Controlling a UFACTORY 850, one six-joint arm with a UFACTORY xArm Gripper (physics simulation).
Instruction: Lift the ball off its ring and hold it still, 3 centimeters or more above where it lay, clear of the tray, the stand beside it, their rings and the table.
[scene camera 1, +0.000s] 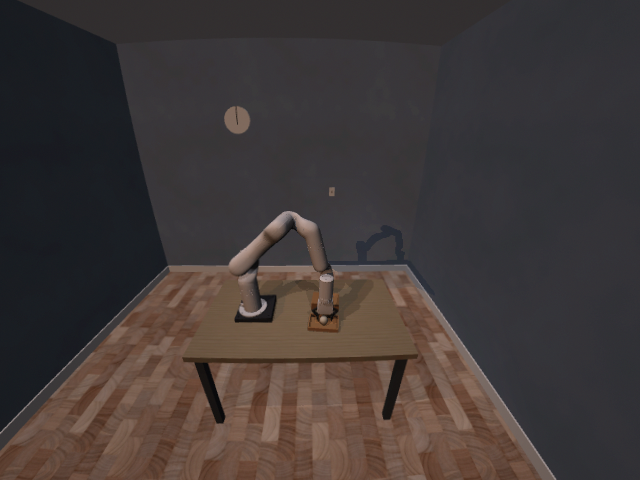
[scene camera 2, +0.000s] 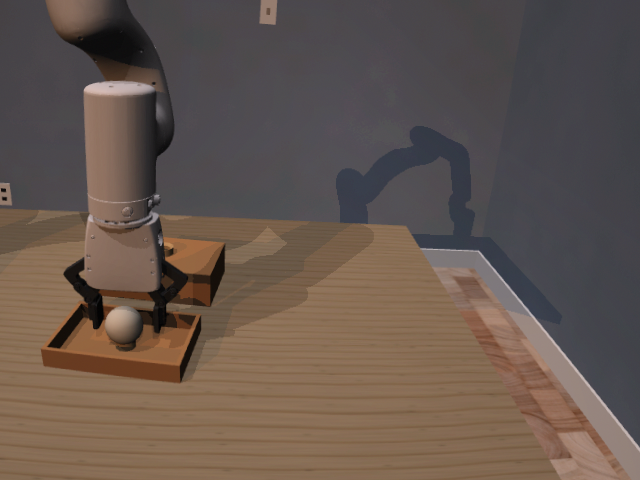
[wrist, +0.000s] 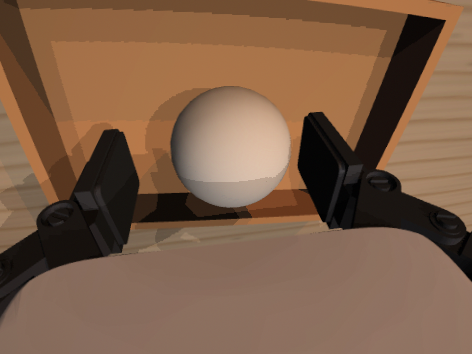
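The pale ball (scene camera 1: 323, 320) (scene camera 2: 124, 324) (wrist: 230, 146) rests on a small ring (scene camera 2: 125, 346) inside the shallow orange-brown tray (scene camera 1: 324, 329) (scene camera 2: 111, 365) (wrist: 426, 75). The ring is mostly hidden under the ball. My gripper (scene camera 1: 324, 318) (scene camera 2: 127, 328) (wrist: 217, 148) is open and points down, with its fingertips low over the tray. One finger stands on each side of the ball, with a visible gap on both sides in the wrist view. In scene camera 2 the fingers look a little farther back than the ball's middle, toward the stand.
The orange-brown block stand (scene camera 1: 331, 297) (scene camera 2: 199, 257) is behind the tray, partly hidden by the gripper, with a ring (scene camera 2: 169, 250) on top. The tray's walls surround the ball and fingertips. The arm's black base plate (scene camera 1: 264, 311) is to the left on the table (scene camera 1: 289, 343) (scene camera 2: 320, 403).
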